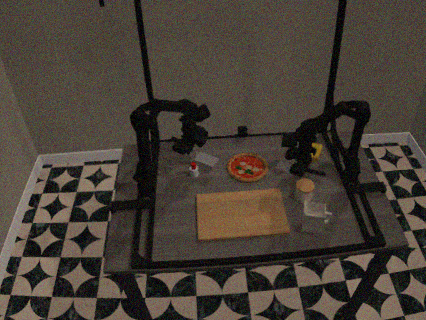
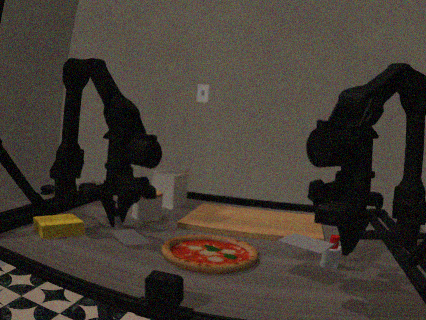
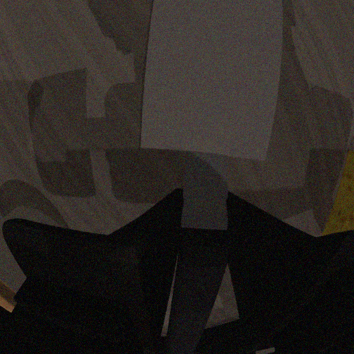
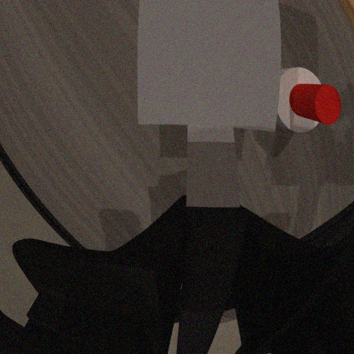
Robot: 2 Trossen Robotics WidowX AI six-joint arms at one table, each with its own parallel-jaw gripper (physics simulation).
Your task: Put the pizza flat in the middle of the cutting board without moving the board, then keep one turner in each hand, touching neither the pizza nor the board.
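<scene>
The pizza [image 1: 248, 167] [image 2: 210, 253] lies flat on the table, apart from the wooden cutting board [image 1: 242, 215] [image 2: 250, 220]. My left gripper [image 1: 298, 171] [image 2: 117, 221] [image 3: 200, 197] is shut on the handle of a turner, whose grey blade [image 2: 131, 237] [image 3: 210, 75] is low over or on the table beside the pizza. My right gripper [image 1: 182, 149] [image 2: 348, 250] [image 4: 203, 203] is shut on the other turner, whose pale blade [image 1: 206, 159] [image 2: 306, 243] [image 4: 210, 60] is on the pizza's other side. Neither blade touches the pizza or board. Whether the blades rest on the table is unclear.
A red-capped white bottle [image 1: 194, 171] [image 2: 331, 257] [image 4: 300, 100] stands close to the right turner's blade. A yellow sponge [image 1: 316, 151] [image 2: 59, 226] [image 3: 342, 200] lies near the left gripper. A wooden-lidded jar [image 1: 305, 186] and a pale box-like container [image 1: 316, 209] [image 2: 172, 190] stand beside the board.
</scene>
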